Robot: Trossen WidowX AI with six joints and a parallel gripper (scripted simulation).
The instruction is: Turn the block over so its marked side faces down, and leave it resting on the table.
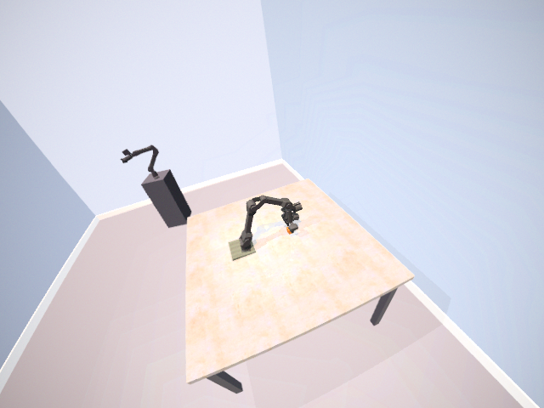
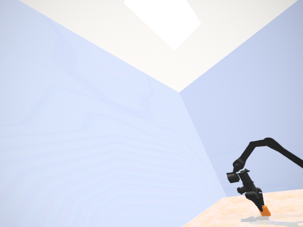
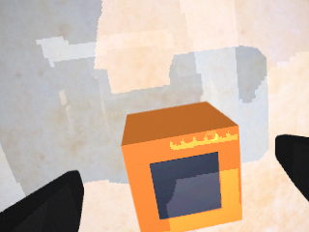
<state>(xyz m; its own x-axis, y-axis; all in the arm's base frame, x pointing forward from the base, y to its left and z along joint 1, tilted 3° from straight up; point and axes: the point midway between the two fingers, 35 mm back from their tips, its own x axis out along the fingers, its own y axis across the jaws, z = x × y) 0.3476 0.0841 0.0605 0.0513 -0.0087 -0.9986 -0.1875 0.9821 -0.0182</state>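
The block lies right at my gripper tip.
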